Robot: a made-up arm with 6 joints.
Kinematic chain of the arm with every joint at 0, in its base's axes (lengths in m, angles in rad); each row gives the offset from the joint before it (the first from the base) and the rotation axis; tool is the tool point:
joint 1: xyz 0 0 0.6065 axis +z
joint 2: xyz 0.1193 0 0 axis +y
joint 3: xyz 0 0 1.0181 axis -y
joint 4: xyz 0 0 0.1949 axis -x
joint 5: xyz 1.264 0 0 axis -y
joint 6: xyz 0.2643 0 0 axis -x
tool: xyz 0 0 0
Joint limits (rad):
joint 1: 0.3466..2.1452
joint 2: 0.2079..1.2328
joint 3: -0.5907..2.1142
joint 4: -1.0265..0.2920
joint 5: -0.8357..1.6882
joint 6: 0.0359..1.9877
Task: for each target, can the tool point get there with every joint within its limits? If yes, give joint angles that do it. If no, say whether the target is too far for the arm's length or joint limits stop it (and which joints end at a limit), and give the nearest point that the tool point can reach.
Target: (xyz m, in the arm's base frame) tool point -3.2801 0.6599 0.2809
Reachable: no: too far | nearest point -1.4101 1.8701 0.2809 | short by 2.227 m
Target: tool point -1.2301 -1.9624 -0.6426
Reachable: no: joint limits stop it (at a limit: joint 1, joint 2, joint 3, joint 5) | nearest point -0.5517 0.5779 -0.4683 | short by 2.635 m
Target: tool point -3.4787 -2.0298 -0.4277
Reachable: no: too far | nearest point -0.5808 0.5888 -0.4747 | short by 3.906 m
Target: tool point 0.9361 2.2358 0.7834
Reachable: yes | joints 1.2072 0.9790 0.4913 -0.5090 0.6680 1.7716
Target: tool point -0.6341 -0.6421 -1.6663
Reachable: no: joint limits stop it (at a limit: joint 1, joint 2, joint 3) | nearest point -0.5332 0.6062 -0.5079 | short by 1.706 m
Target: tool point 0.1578 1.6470 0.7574
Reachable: yes | joints 1.4842 0.2864 -0.3428 0.1143 -0.5106 0.6039
